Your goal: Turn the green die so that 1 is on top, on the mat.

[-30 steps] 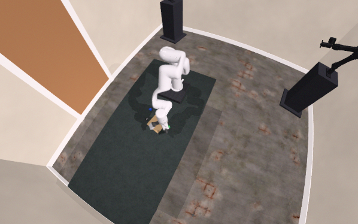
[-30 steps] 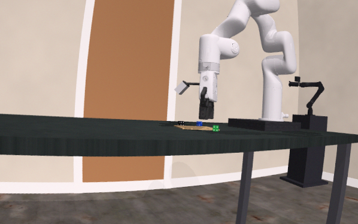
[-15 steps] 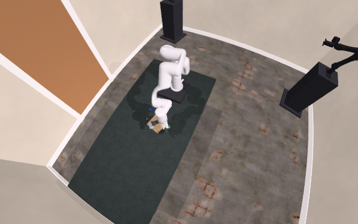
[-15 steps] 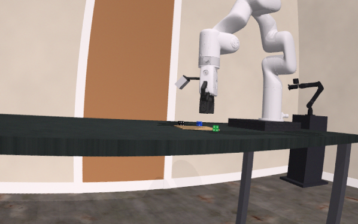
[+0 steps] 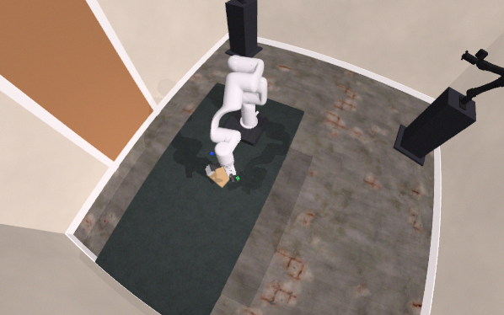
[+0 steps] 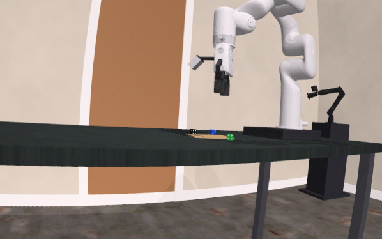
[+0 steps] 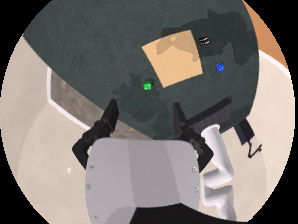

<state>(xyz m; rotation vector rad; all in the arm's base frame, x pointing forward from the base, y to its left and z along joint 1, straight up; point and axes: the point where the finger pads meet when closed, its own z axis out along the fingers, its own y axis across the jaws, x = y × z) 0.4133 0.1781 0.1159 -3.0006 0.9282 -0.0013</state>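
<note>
Right now the green die is 15 cm below my hand, 3 cm behind it and 1 cm to the left of it. From my hand the other things lie so: tan mat: 15 cm below, 10 cm to the right; black die: 20 cm to the right, 15 cm below, 3 cm ahead; blue die: 24 cm to the right, 15 cm below, 7 cm behind.
</note>
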